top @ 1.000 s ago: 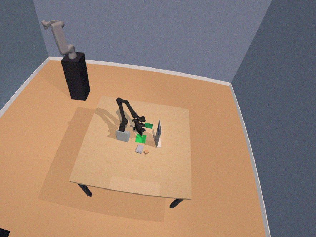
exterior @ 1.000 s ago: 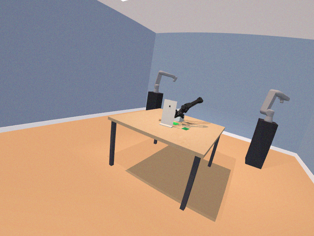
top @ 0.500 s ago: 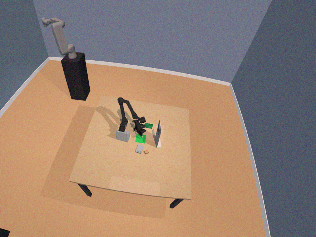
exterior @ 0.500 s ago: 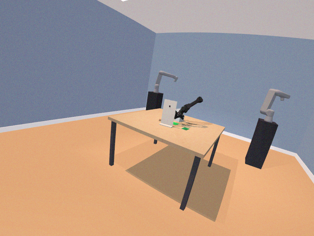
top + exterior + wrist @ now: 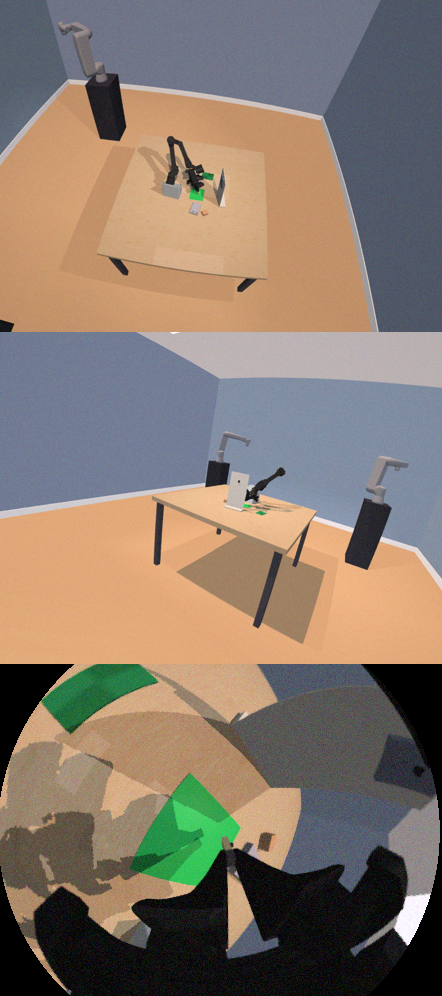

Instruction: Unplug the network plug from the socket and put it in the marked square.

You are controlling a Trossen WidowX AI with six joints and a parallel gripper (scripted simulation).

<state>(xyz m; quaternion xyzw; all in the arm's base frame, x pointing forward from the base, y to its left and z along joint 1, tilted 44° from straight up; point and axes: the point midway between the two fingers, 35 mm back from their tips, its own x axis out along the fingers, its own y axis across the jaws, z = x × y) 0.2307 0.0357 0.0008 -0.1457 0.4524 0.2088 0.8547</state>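
My gripper tip is now 5 cm above the bright green square and 1 cm past it. From my gripper tip the other things lie so: grey box 14 cm to the right, 4 cm below, 1 cm behind; then socket panel 19 cm ahead, 11 cm above, 1 cm to the right; then tan network plug right at my gripper tip.
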